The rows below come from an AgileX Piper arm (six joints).
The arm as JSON. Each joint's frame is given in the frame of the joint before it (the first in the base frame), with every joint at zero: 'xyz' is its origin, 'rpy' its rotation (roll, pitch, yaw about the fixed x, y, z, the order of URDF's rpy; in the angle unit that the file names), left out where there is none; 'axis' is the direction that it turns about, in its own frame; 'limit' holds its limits. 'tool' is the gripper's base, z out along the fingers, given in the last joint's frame.
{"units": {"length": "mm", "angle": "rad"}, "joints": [
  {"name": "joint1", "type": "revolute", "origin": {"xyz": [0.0, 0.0, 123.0]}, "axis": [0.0, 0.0, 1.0], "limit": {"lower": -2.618, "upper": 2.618}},
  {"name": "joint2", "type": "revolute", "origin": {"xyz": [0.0, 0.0, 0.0]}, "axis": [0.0, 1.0, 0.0], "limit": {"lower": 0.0, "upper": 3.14}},
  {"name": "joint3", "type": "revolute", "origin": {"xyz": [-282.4, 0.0, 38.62]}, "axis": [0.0, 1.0, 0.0], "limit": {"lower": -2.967, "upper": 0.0}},
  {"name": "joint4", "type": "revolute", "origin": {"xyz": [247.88, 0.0, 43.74]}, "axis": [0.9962, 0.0, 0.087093], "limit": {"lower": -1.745, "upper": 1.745}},
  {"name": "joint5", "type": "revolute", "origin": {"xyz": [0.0, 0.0, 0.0]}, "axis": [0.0, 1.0, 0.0], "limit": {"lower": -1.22, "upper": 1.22}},
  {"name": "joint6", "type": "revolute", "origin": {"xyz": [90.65, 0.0, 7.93]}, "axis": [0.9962, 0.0, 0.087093], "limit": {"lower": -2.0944, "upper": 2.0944}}
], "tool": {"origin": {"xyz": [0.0, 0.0, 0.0], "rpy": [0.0, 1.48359, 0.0]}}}
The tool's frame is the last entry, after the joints.
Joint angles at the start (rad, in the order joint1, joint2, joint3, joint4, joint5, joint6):
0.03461 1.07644 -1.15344 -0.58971 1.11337 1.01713
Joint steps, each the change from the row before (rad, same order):
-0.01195 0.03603 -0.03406 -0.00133 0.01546 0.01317
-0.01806 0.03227 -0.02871 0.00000 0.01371 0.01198
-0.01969 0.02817 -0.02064 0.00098 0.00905 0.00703
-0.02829 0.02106 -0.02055 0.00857 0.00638 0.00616
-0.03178 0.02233 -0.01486 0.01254 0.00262 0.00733
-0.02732 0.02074 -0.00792 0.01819 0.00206 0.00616
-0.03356 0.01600 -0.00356 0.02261 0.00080 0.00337
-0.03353 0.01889 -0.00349 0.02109 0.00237 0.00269
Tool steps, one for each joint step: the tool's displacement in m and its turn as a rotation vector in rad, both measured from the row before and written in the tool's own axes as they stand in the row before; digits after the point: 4 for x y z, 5 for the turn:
-0.0061 0.0044 0.0044 0.02371 0.00656 0.01958
-0.0056 0.0028 0.0050 0.02698 0.00665 0.02239
-0.0044 0.0019 0.0057 0.02602 0.00722 0.01709
-0.0054 -0.0003 0.0046 0.02200 0.00638 0.02896
-0.0046 -0.0006 0.0065 0.02349 0.01125 0.03094
-0.0024 -0.0002 0.0071 0.02057 0.01920 0.02671
-0.0026 -0.0021 0.0072 0.02117 0.02085 0.03105
-0.0027 -0.0019 0.0081 0.02474 0.02201 0.02917

